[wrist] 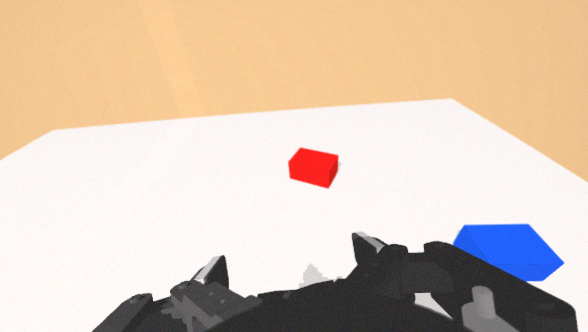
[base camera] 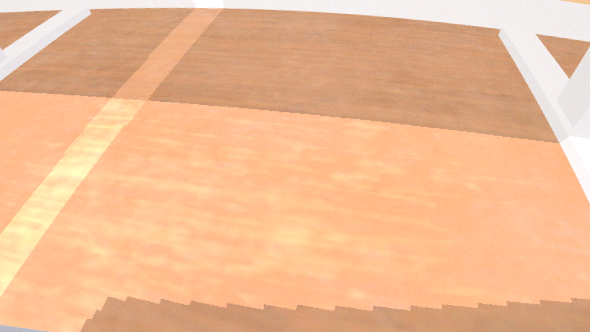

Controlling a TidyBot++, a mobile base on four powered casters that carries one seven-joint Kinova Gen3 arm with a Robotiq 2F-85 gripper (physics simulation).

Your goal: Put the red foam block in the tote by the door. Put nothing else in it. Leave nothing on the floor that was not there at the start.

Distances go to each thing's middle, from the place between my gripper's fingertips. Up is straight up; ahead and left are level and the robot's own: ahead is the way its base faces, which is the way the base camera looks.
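The red foam block (wrist: 318, 168) is 29 cm ahead of my hand, 9 cm to the right of it and 16 cm below it. As for the blue block (wrist: 517, 249), my hand is 16 cm above it, 4 cm short of it and 29 cm to the left of it.
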